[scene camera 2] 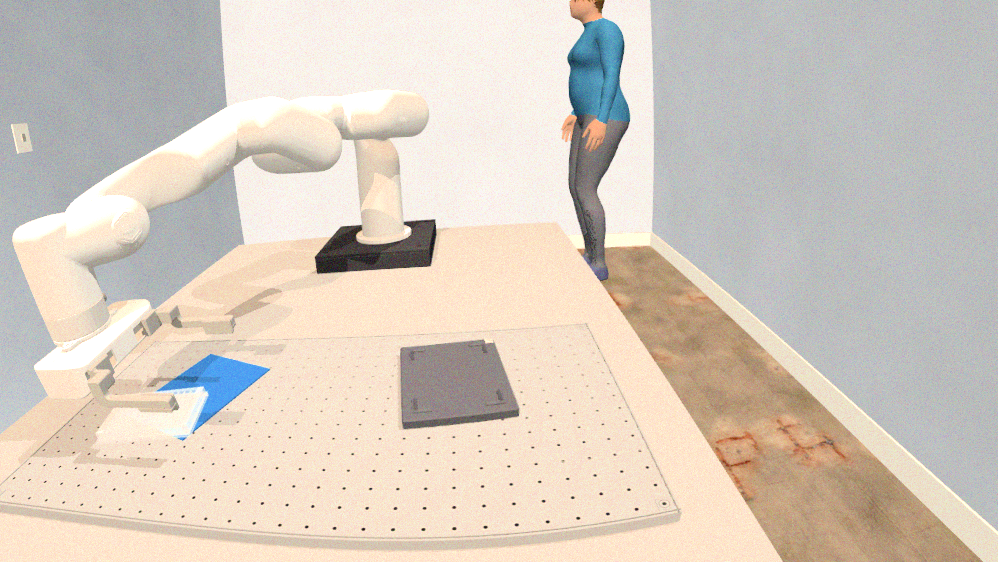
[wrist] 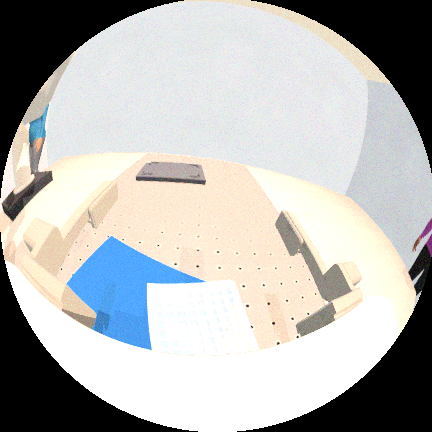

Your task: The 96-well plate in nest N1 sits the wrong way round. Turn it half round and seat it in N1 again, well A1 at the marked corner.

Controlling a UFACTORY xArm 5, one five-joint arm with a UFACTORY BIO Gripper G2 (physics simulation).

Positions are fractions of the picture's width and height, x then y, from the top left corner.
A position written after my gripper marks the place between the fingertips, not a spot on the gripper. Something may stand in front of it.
In view: my gripper (wrist: 0.46,0.47), a white 96-well plate (scene camera 2: 0.12,0.76), a dark grey nest (wrist: 0.39,0.40) and a blue sheet (scene camera 2: 0.22,0.68).
The white 96-well plate is seen too in the wrist view (wrist: 0.46,0.74). The blue sheet also shows in the wrist view (wrist: 0.26,0.65).
